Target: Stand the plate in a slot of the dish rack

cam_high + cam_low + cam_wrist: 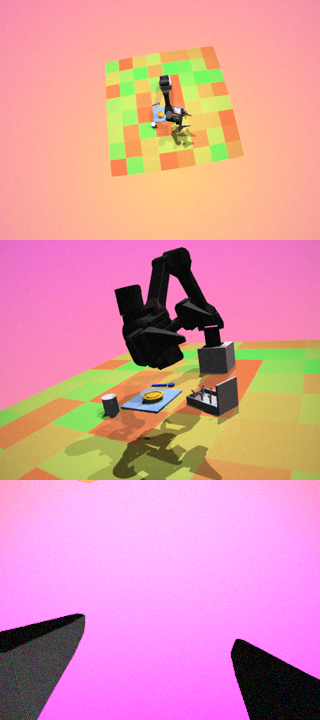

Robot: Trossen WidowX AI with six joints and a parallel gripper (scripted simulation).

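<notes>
The yellow plate is 180 mm behind my gripper tip, 240 mm to the right of it and 220 mm below it. The rest, counted from my gripper tip: grey dish rack 190 mm behind, 60 mm to the right, 220 mm below; then light blue mat 190 mm behind, 250 mm to the right, 240 mm below; then white cylinder 90 mm behind, 330 mm to the right, 220 mm below.
</notes>
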